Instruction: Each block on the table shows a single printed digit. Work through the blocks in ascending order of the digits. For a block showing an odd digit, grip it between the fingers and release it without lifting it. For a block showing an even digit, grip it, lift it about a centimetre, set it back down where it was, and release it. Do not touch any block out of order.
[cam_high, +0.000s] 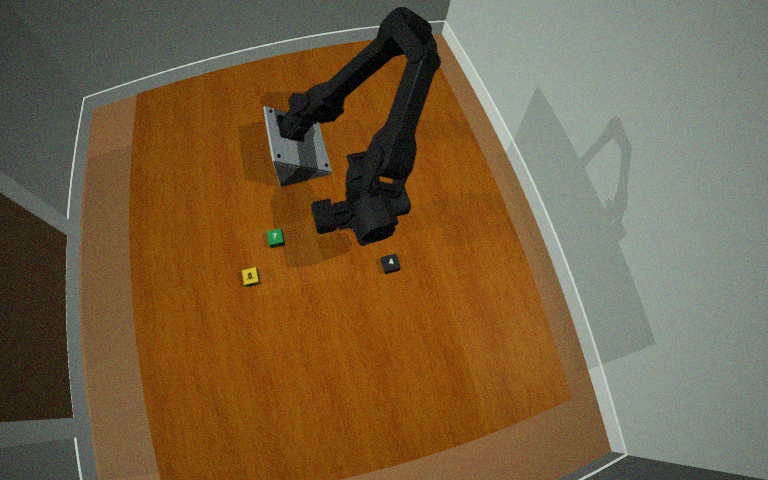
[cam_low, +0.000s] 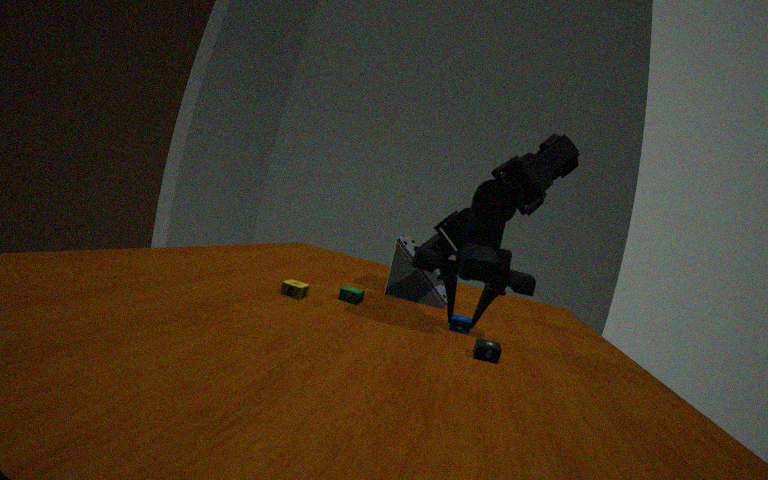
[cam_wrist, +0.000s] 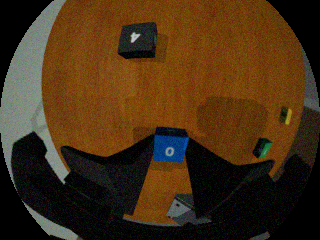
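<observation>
Right now my gripper tip is 1 cm past the blue block. Also, from my gripper tip: black block: 10 cm ahead, 4 cm to the left; green block: 18 cm to the right, 2 cm behind; yellow block: 25 cm to the right, 5 cm ahead.
</observation>
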